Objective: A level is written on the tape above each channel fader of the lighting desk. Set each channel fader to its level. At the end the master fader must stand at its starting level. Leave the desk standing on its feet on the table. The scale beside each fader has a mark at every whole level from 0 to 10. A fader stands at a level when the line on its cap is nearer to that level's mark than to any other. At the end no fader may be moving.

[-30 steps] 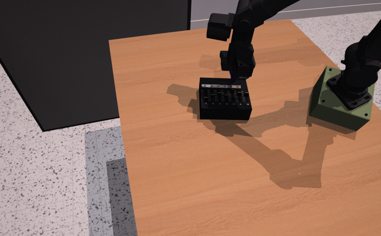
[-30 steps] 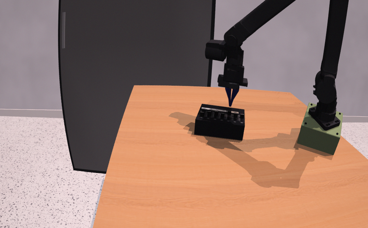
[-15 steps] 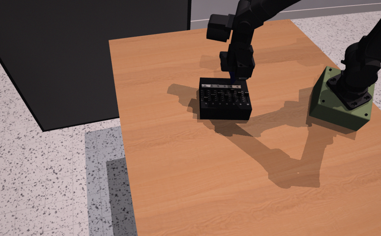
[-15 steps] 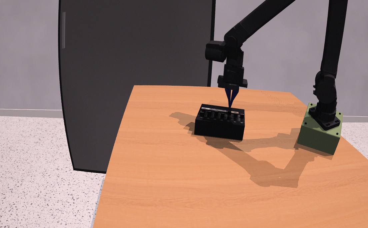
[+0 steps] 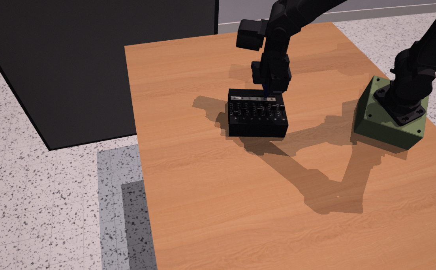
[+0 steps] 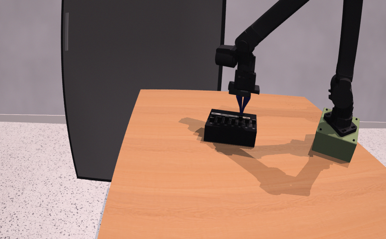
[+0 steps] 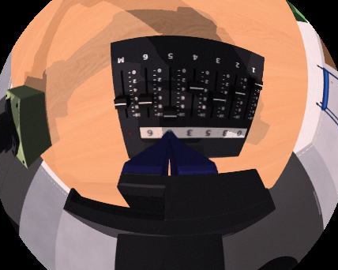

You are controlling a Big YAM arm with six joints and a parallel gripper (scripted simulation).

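Right now my hand is 30 mm past the master fader cap, 50 mm to the right of it and 10 mm above it.
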